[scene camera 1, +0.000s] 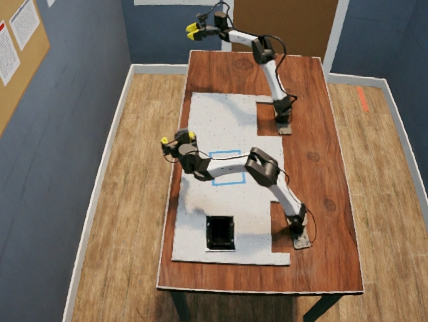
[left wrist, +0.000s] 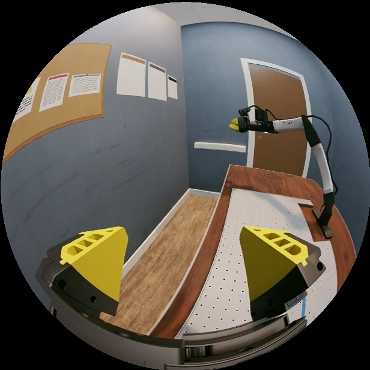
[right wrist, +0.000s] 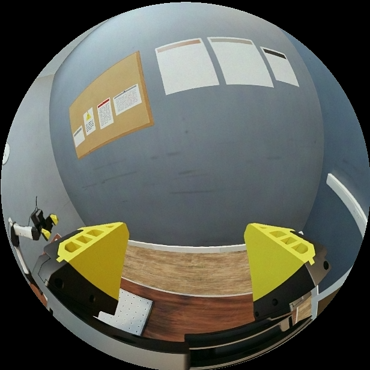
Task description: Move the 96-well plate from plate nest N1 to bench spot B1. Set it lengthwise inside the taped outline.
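Pixels of known places: right gripper, fingertip midpoint: (scene camera 1: 186,32); left arm's base, origin of the base link: (scene camera 1: 296,227); right arm's base, origin of the base link: (scene camera 1: 282,120).
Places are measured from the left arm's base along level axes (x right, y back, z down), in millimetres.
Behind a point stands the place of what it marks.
A black plate nest (scene camera 1: 220,232) {x 11, y -331, z -38 mm} stands near the bottom of the white board in the scene view. Its inside is very dark, and I cannot make out the 96-well plate. The blue taped outline (scene camera 1: 229,184) {x 255, y -251, z -12 mm} (left wrist: 303,306) lies mid-board, partly hidden under my left arm. My left gripper (scene camera 1: 178,138) {x 402, y -465, z -215 mm} (left wrist: 182,235) is open and empty, raised near the table's left edge in the scene view, away from the nest. My right gripper (scene camera 1: 192,31) {x 1043, y -354, z -309 mm} (right wrist: 186,232) is open and empty, raised at the top of the scene view, far from nest and outline.
The white perforated board (scene camera 1: 220,117) {x 670, y -226, z -13 mm} (left wrist: 220,295) (right wrist: 132,312) lies on the wooden table (scene camera 1: 325,200) {x 110, y 170, z 0 mm} (left wrist: 255,175) (right wrist: 200,310). Both arms are mounted at the board's right side in the scene view. A grey-blue wall (scene camera 1: 95,75) (right wrist: 200,190) stands beyond the table's left edge.
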